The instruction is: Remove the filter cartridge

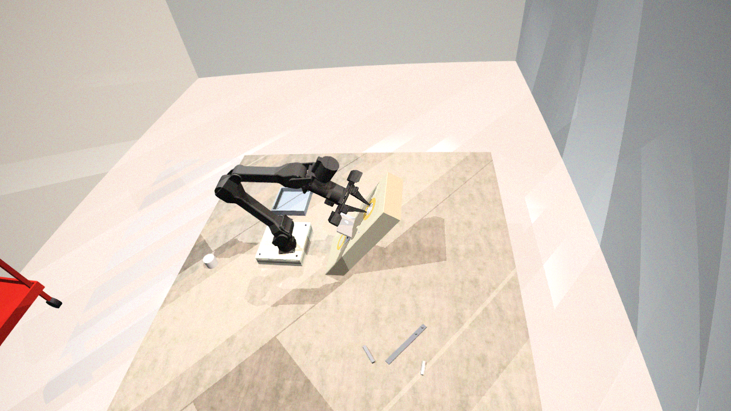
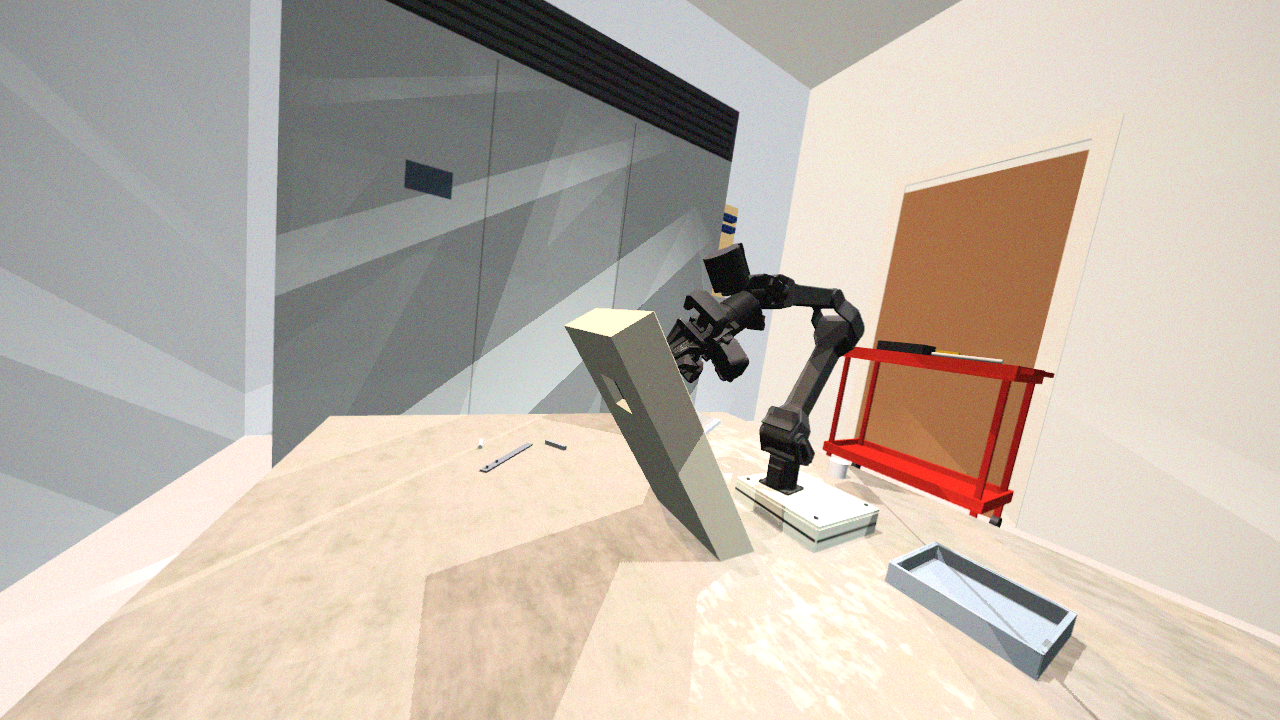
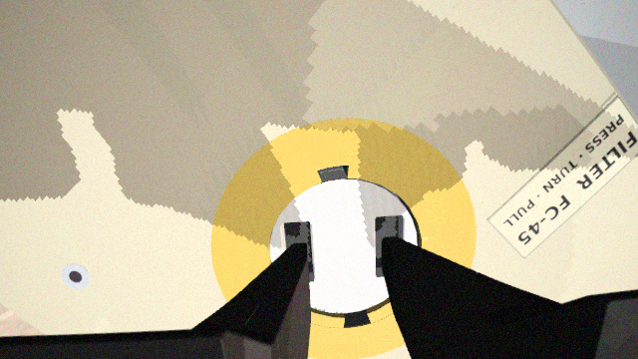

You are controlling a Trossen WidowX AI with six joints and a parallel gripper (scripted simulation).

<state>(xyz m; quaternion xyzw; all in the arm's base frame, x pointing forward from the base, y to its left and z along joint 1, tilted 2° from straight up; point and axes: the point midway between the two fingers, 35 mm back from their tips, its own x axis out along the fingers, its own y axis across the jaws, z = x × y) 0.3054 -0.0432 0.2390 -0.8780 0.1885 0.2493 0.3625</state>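
Now: gripper tip 20 mm short of the round filter cartridge and 10 mm above it. Round my gripper tip: cream service panel: 30 mm behind, 80 mm below; blue-grey tray: 350 mm behind, 340 mm to the left, 250 mm below.
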